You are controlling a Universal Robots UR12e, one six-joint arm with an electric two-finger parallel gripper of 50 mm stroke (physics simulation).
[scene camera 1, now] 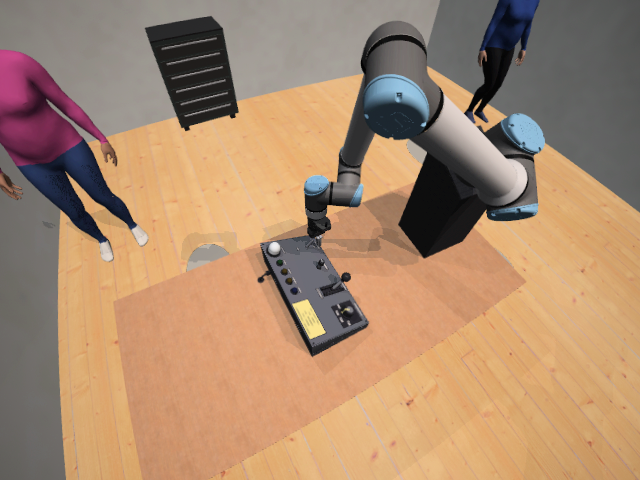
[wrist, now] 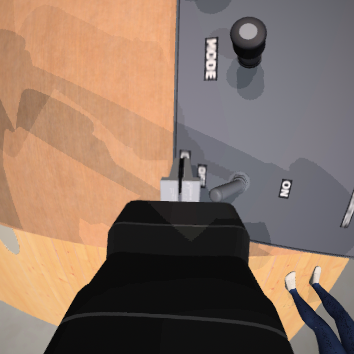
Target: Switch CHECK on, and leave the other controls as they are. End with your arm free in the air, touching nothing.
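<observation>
The CHECK switch (wrist: 229, 188) is a short grey toggle lever on the dark control panel (scene camera 1: 305, 260) (wrist: 300, 100). In the wrist view it leans left, toward the OFF label (wrist: 202, 175), away from the ON label (wrist: 285, 188). The label at the panel's edge (wrist: 185, 155) is mostly hidden by the fingers. My gripper (wrist: 181, 168) (scene camera 1: 314, 242) points down at the panel's far end, its fingers together with nothing between them. In the wrist view the fingers are just left of the lever's tip, on the OFF side, with a small gap showing; their height is hard to tell.
A black MODE knob (wrist: 248, 42) (scene camera 1: 321, 264) stands near the switch. The panel also bears a white dome (scene camera 1: 274, 248), several coloured buttons, a slotted lever (scene camera 1: 345, 277) and a small joystick (scene camera 1: 347, 310). Two people stand farther off.
</observation>
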